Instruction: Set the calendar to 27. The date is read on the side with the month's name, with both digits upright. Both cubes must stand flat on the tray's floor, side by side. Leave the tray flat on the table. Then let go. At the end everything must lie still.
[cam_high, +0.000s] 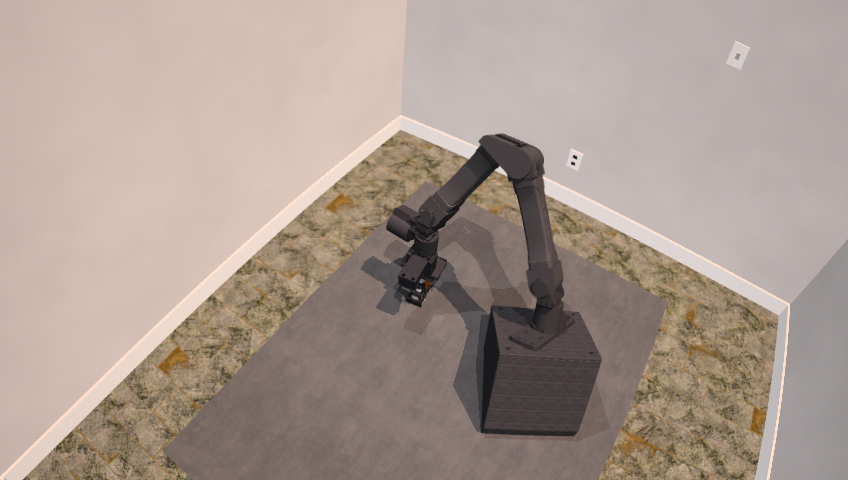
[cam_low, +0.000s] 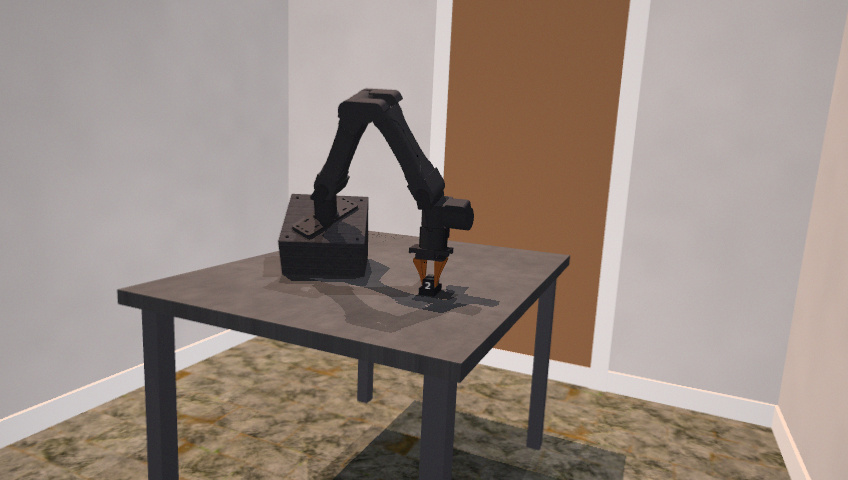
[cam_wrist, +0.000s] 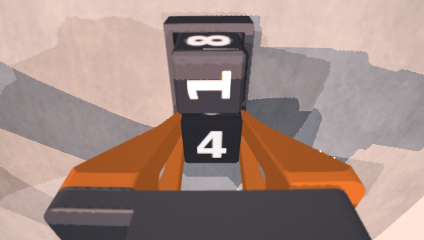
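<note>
My hand is right at the black cube. From my hand the other things lie so: black digit cube 30 mm to the left, 10 mm behind; then black tray 20 mm below, 10 mm to the left, 10 mm behind.
</note>
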